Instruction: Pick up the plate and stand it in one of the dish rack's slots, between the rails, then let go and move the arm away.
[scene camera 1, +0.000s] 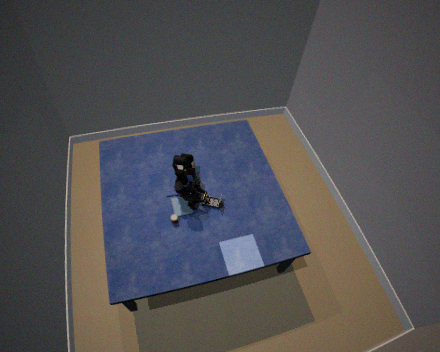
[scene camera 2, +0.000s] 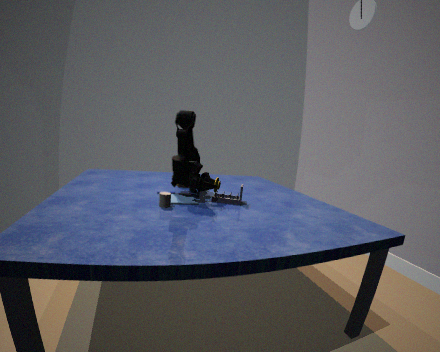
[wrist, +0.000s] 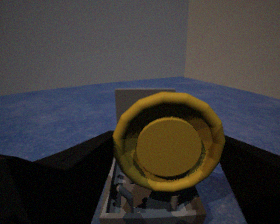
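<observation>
With my gripper (wrist: 166, 139), I hold a yellow plate (wrist: 168, 141).
</observation>
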